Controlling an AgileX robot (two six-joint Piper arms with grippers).
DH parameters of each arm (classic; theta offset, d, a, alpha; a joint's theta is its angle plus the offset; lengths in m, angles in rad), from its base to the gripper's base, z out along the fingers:
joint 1: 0 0.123 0 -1.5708
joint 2: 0.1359 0 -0.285 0
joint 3: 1.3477 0 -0.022 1.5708
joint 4: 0 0.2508 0 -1.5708
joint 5: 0 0 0.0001 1.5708
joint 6: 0 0.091 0 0
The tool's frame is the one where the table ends.
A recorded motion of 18 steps. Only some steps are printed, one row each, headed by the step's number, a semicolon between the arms.
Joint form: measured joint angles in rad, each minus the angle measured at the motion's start. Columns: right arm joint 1, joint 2, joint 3, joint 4, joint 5, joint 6; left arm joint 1, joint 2, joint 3, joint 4, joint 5, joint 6.
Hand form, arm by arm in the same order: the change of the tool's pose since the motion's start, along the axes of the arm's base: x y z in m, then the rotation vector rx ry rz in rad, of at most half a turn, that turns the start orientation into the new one. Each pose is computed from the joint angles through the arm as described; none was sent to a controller.
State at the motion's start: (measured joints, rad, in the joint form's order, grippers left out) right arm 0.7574 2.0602 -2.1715 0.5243 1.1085 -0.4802; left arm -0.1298 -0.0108 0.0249 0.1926 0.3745 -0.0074
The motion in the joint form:
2: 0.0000 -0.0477 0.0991 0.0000 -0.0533 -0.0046; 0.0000 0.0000 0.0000 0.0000 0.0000 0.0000
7: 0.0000 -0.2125 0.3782 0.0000 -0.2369 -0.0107; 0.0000 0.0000 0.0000 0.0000 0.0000 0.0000
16: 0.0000 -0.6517 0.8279 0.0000 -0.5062 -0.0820; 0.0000 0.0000 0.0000 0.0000 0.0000 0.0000
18: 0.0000 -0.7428 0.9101 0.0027 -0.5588 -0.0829; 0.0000 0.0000 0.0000 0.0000 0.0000 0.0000
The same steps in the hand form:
2: -0.0044 -0.0057 -0.0049 -0.0009 0.0036 -0.0232; 0.0000 0.0000 0.0000 0.0000 0.0000 0.0000
7: -0.0230 -0.0299 -0.0080 0.0353 -0.0272 -0.1106; 0.0000 0.0000 0.0000 0.0000 0.0000 0.0000
16: -0.0939 -0.1093 0.0285 0.1786 -0.2353 -0.2027; 0.0000 0.0000 0.0000 0.0000 0.0000 0.0000
18: -0.1095 -0.1267 0.0332 0.2188 -0.2715 -0.2300; 0.0000 0.0000 0.0000 0.0000 0.0000 0.0000

